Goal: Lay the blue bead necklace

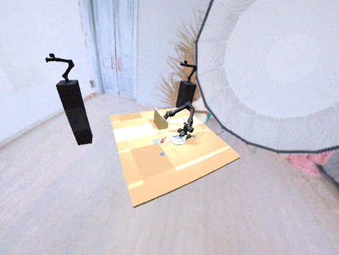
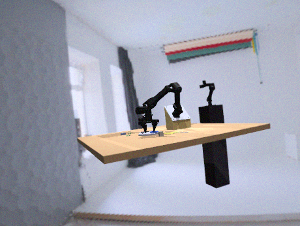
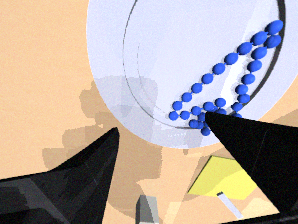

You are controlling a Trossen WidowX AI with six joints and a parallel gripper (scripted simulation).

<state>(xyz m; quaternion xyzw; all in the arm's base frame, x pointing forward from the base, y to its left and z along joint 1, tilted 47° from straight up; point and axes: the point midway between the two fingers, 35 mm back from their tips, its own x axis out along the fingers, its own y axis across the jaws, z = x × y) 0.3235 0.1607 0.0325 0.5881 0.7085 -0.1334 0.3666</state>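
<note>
My gripper tip is now 20 mm past the round bead board, 60 mm to the left of it and 10 mm above it. The rest, counted from my gripper tip: yellow flat piece 150 mm behind, 100 mm to the left, 20 mm below; then red-and-grey object 50 mm behind, 250 mm to the right, 20 mm below; then white cylinder 20 mm behind, 170 mm to the left.
</note>
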